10 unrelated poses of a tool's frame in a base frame.
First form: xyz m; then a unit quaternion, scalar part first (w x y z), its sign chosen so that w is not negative.
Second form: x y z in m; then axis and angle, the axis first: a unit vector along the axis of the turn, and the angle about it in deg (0 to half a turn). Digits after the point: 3 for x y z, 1 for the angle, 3 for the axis.
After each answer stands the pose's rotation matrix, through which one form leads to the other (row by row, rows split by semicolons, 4 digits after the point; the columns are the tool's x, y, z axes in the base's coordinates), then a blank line. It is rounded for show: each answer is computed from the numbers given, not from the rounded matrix.
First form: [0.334, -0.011, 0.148, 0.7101, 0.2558, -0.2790, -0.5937]
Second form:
[0.334, -0.011, 0.148, 0.363, -0.396, -0.843, 89.5]
0.1394 0.7004 -0.7000; -0.9859 0.1642 -0.0320; 0.0925 0.6946 0.7134

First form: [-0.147, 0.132, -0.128, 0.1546, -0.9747, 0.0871, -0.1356]
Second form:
[-0.147, 0.132, -0.128, -0.987, 0.088, -0.137, 162.2]
0.9480 -0.1279 0.2913; -0.2117 -0.9370 0.2778; 0.2374 -0.3250 -0.9154

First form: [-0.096, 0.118, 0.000, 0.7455, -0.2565, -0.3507, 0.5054]
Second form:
[-0.096, 0.118, 0.000, -0.385, -0.526, 0.758, 83.6]
0.2431 -0.5737 -0.7822; 0.9335 0.3575 0.0280; 0.2636 -0.7369 0.6224

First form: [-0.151, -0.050, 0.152, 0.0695, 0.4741, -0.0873, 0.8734]
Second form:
[-0.151, -0.050, 0.152, 0.475, -0.088, 0.875, 172.0]
-0.5408 -0.2042 0.8160; 0.0386 -0.9751 -0.2184; 0.8403 -0.0866 0.5352

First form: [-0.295, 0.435, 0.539, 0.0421, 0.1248, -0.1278, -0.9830]
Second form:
[-0.295, 0.435, 0.539, 0.125, -0.128, -0.984, 175.2]
-0.9653 0.0509 -0.2561; -0.1147 -0.9638 0.2408; -0.2346 0.2618 0.9362

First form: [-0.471, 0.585, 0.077, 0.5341, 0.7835, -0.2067, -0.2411]
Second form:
[-0.471, 0.585, 0.077, 0.927, -0.244, -0.285, 115.4]
0.7983 -0.0664 -0.5986; -0.5814 -0.3440 -0.7373; -0.1570 0.9366 -0.3132

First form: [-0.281, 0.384, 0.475, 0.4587, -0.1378, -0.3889, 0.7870]
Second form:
[-0.281, 0.384, 0.475, -0.155, -0.438, 0.886, 125.4]
-0.5412 -0.6148 -0.5737; 0.8292 -0.2767 -0.4857; 0.1399 -0.7385 0.6595

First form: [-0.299, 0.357, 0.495, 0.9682, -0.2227, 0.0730, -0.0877]
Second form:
[-0.299, 0.357, 0.495, -0.890, 0.292, -0.350, 29.0]
0.9740 0.1373 0.1804; -0.2023 0.8854 0.4184; -0.1023 -0.4440 0.8902

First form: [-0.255, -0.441, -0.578, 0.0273, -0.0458, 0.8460, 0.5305]
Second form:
[-0.255, -0.441, -0.578, -0.046, 0.846, 0.531, 176.9]
-0.9943 -0.1065 -0.0024; -0.0485 0.4329 0.9001; -0.0948 0.8951 -0.4356

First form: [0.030, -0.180, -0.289, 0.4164, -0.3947, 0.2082, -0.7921]
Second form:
[0.030, -0.180, -0.289, -0.434, 0.229, -0.871, 130.8]
-0.3416 0.4953 0.7987; -0.8241 -0.5665 -0.0011; 0.4519 -0.6586 0.6017

